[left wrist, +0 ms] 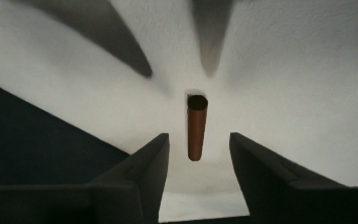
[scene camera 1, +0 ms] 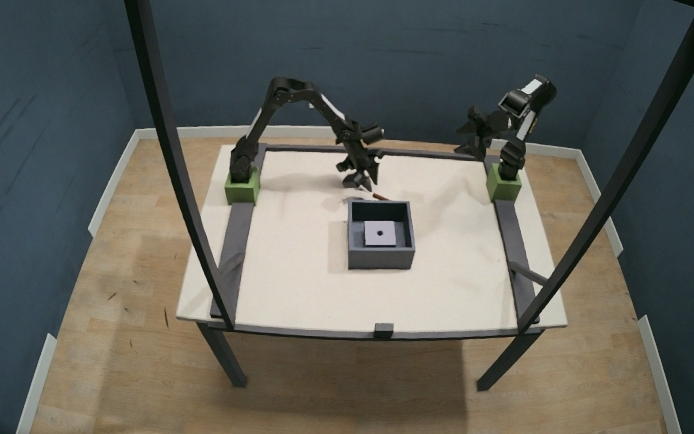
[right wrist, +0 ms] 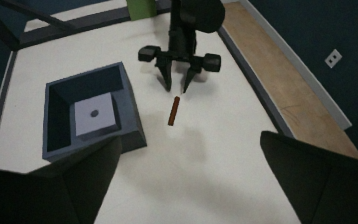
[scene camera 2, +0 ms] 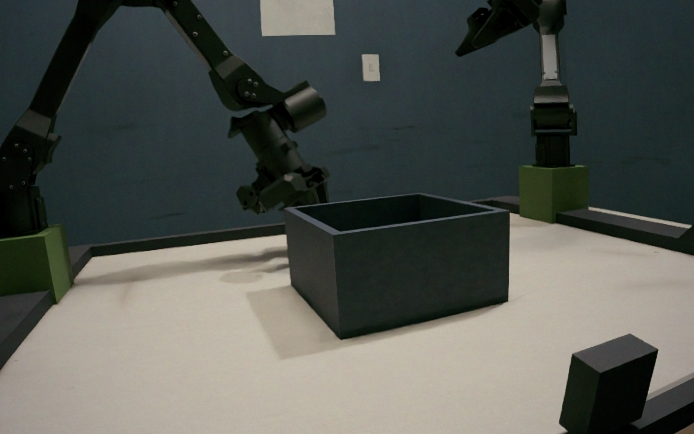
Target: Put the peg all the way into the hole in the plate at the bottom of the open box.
Path:
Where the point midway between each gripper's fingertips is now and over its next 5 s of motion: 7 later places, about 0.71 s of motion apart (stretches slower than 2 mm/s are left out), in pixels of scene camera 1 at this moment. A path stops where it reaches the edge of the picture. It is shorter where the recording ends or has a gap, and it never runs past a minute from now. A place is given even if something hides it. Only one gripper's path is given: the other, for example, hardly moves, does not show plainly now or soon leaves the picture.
My left gripper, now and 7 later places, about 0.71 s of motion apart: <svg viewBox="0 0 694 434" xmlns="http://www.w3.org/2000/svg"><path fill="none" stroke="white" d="M373 188L377 197L380 185L382 178L385 171L388 169L387 175L386 178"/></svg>

